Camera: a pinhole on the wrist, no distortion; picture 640 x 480 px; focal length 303.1 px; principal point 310.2 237.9 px. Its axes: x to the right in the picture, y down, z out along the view. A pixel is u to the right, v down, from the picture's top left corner.
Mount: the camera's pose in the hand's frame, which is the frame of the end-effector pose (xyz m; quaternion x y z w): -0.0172 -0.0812 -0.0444 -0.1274 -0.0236 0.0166 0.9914
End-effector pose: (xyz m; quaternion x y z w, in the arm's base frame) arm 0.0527 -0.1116 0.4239 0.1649 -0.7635 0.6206 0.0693
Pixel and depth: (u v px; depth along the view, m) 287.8 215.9 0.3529
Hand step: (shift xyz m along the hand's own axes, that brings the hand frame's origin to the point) -0.0606 -0.0181 0.3020
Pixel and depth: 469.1 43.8 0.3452
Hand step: 0.1518 -0.2010 0.3529
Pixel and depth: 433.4 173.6 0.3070
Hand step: 0.0935 -0.0620 0.2741
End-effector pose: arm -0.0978 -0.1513 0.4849 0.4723 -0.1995 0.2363 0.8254
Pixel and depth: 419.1 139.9 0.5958
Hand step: 0.1713 -0.1091 0.5893
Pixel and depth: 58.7 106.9 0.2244
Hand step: -0.2119 -0.1257 0.1891
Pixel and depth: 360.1 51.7 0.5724
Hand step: 0.0571 -0.2734 0.6019
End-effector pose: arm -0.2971 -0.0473 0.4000 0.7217 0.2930 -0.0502 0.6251
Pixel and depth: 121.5 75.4 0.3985
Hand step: -0.2795 -0.1971 0.3843
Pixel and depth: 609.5 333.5 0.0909
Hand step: 0.0670 -0.0271 0.0400
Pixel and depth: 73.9 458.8 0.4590
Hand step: -0.4069 0.3439 0.2992
